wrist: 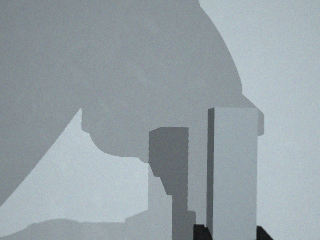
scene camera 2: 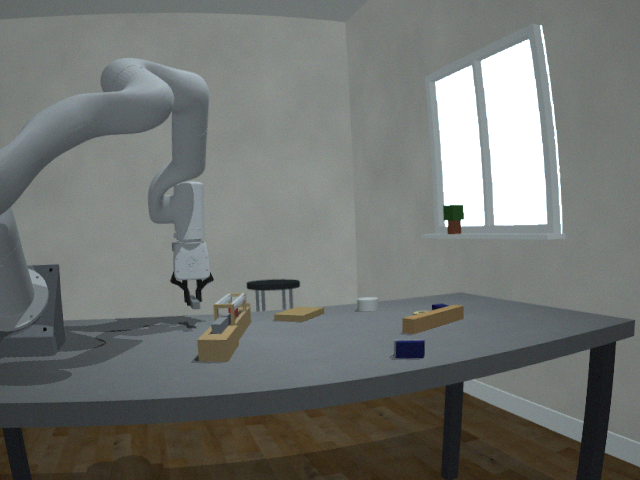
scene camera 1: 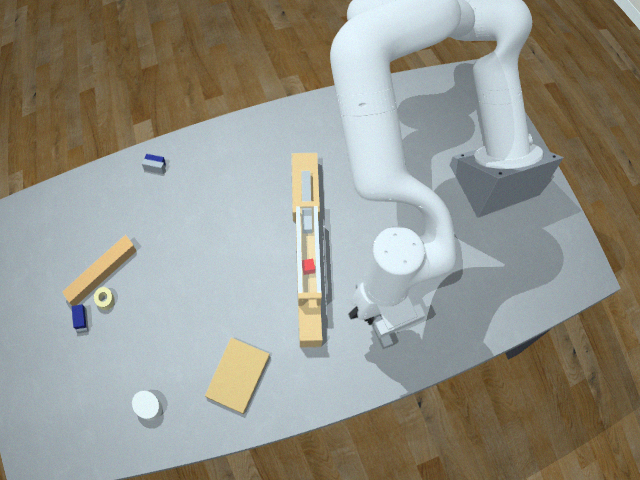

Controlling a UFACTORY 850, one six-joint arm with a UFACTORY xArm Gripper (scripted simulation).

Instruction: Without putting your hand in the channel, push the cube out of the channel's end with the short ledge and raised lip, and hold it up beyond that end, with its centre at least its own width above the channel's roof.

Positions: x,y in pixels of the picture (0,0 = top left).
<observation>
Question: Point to a channel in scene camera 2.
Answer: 211,347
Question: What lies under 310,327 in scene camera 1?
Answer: A channel.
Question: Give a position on a tan plate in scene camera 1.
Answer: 241,366
</observation>
